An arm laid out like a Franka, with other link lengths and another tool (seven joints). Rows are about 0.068 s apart.
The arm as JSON. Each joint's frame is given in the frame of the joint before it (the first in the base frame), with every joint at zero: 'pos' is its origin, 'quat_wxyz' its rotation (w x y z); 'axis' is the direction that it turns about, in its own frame. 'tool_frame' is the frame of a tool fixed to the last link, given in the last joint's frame.
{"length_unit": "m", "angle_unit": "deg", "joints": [
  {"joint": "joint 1", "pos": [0.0, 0.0, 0.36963], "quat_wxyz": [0.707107, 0.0, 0.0, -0.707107], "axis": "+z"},
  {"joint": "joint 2", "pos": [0.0, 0.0, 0.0], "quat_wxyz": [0.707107, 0.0, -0.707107, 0.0], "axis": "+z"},
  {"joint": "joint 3", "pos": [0.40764, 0.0, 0.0], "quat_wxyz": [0.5, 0.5, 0.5, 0.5], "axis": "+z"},
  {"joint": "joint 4", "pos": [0.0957, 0.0, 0.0], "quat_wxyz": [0.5, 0.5, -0.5, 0.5], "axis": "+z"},
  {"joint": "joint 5", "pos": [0.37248, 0.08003, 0.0], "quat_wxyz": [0.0, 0.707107, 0.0, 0.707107], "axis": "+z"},
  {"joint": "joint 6", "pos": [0.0, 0.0, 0.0], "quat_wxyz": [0.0, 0.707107, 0.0, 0.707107], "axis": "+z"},
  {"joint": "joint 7", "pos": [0.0, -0.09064, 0.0], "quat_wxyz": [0.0, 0.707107, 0.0, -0.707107], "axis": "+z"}
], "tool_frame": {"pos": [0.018, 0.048, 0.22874], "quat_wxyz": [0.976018, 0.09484, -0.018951, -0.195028]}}
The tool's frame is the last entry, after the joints.
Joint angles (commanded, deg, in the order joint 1, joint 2, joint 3, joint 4, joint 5, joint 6, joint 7), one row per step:
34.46 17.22 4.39 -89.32 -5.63 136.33 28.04
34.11 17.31 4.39 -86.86 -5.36 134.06 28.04
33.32 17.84 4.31 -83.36 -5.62 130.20 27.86
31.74 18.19 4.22 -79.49 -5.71 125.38 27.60
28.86 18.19 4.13 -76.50 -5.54 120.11 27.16
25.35 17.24 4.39 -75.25 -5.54 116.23 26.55
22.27 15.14 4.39 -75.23 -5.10 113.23 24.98
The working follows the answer.
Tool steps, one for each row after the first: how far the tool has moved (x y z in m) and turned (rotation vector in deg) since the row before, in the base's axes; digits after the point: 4 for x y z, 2 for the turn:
0.0050 -0.0039 0.0158 0.23 0.05 -0.64
0.0101 -0.0111 0.0142 -0.87 0.45 -1.01
0.0138 -0.0229 0.0168 -1.01 0.87 -1.87
0.0176 -0.0416 0.0107 -1.38 1.83 -3.05
0.0126 -0.0478 0.0115 -1.11 1.32 -3.02
0.0018 -0.0450 0.0178 -0.76 0.70 -1.87

Tool pose at each row, in the base's axes (x y z in m, rotation vector in deg; rounded; the steps above come from the unrounded poses):
0.6574 0.5044 0.5744 76.78 149.93 24.03
0.6625 0.5005 0.5902 77.67 149.50 24.22
0.6726 0.4894 0.6043 78.91 148.94 22.64
0.6864 0.4665 0.6212 81.38 147.97 20.48
0.7040 0.4248 0.6318 85.68 146.63 17.04
0.7166 0.3771 0.6433 89.70 144.84 14.27
0.7184 0.3321 0.6612 92.06 143.56 12.54

